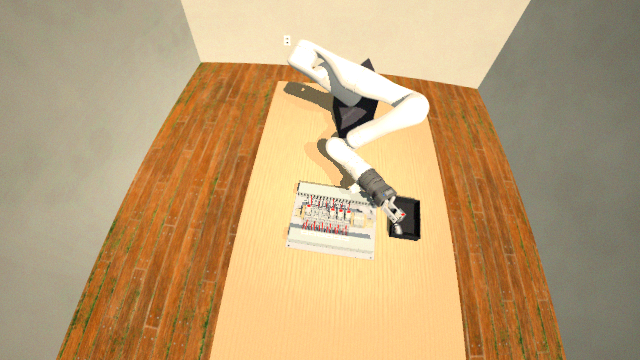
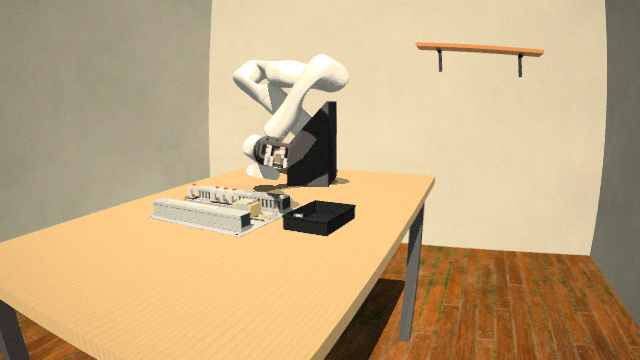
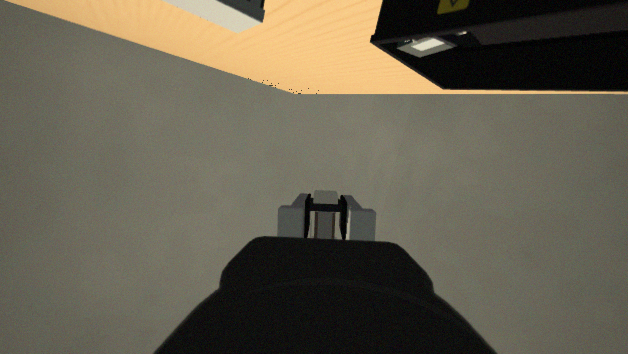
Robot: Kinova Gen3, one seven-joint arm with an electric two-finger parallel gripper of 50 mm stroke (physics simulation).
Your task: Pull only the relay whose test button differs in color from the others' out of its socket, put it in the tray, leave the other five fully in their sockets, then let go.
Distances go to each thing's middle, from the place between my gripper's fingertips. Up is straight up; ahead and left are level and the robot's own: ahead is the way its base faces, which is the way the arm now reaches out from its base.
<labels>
Now: hand 5 cm past the panel (image 1: 296,222), 20 cm to the left of it and 15 cm above it.
</labels>
